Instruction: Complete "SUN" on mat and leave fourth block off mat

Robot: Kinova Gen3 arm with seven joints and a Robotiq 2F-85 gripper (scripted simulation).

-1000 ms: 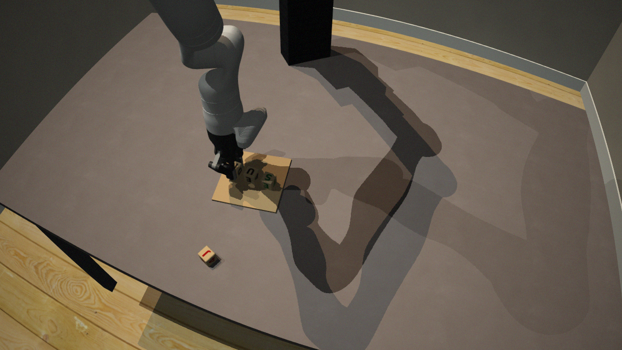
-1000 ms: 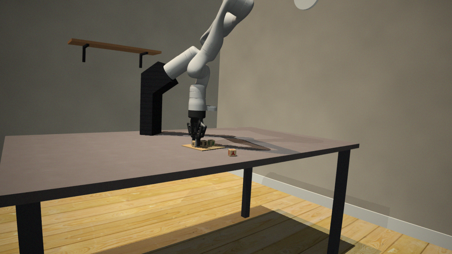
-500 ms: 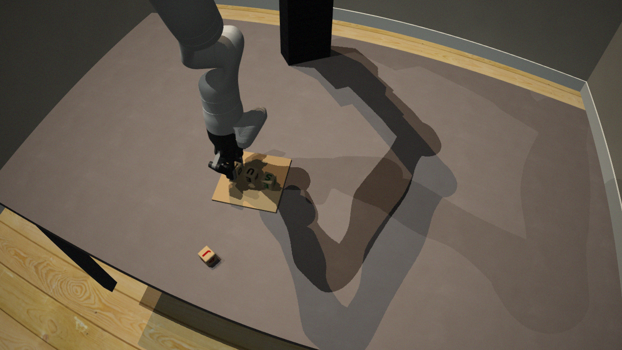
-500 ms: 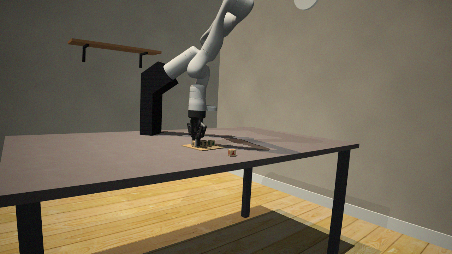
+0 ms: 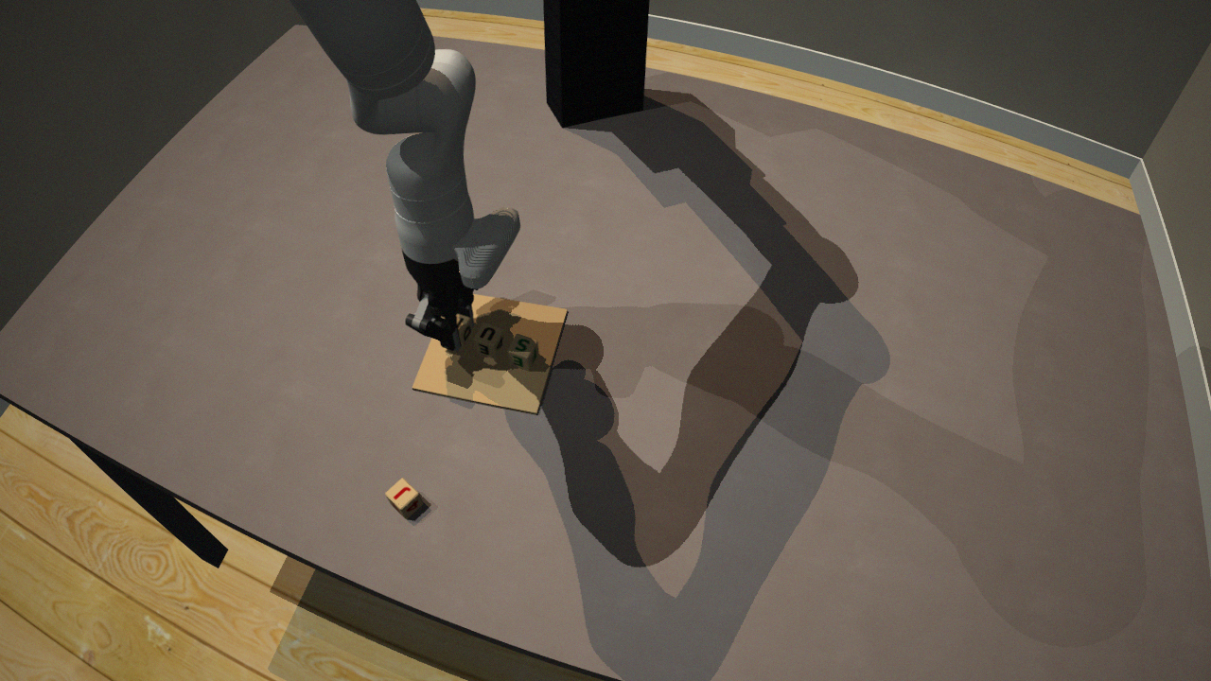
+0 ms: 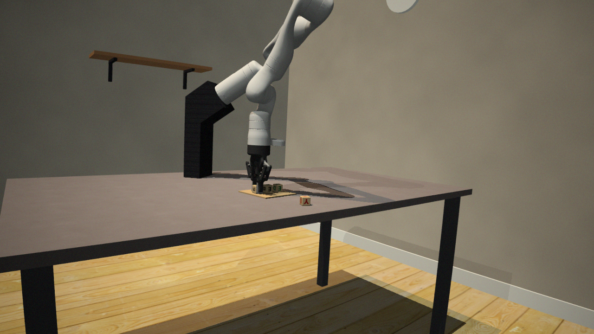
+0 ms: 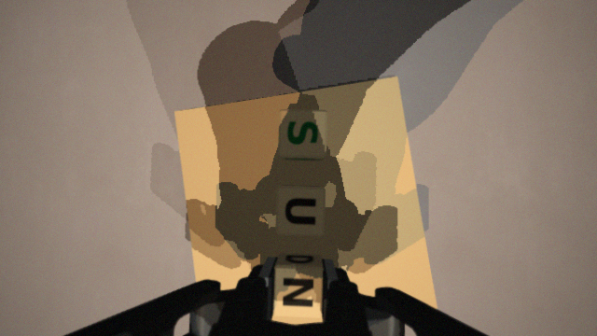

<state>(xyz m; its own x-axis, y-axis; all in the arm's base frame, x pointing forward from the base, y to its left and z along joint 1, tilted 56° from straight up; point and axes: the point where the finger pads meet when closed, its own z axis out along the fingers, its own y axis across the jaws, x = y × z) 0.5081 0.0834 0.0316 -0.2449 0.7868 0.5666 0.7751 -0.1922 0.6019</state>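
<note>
Right now the N block is 1 cm below my hand. Also, from my hand: U block 1 cm behind, 4 cm to the left, 1 cm below; S block 2 cm behind, 8 cm to the left, 1 cm below; mat 1 cm behind, 4 cm to the left, 2 cm below.
</note>
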